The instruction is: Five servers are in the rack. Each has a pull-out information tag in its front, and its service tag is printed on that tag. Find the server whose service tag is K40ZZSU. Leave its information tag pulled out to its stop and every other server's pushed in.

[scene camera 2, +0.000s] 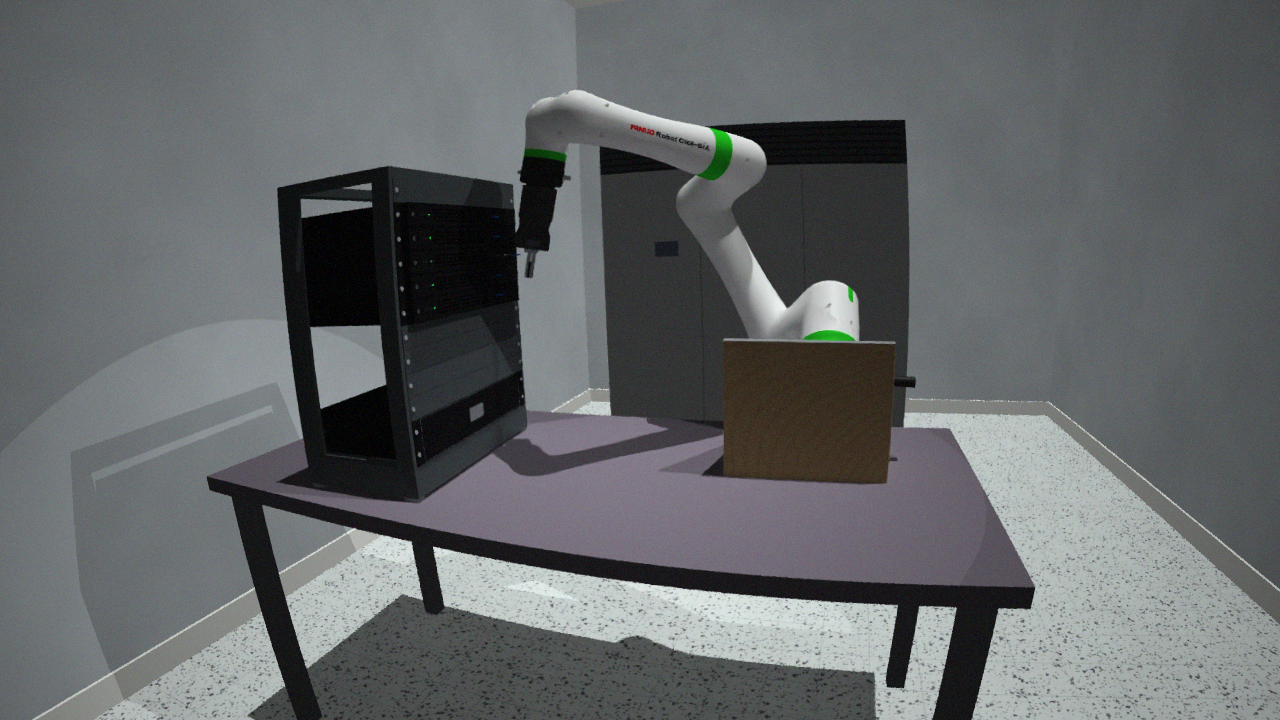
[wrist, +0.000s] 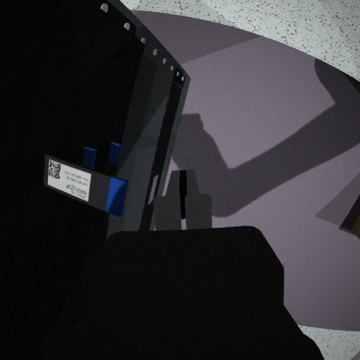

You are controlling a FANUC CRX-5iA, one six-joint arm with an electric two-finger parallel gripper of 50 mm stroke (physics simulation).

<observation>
The pictures show: the gripper and a server rack.
The gripper shows as well in the wrist view.
</observation>
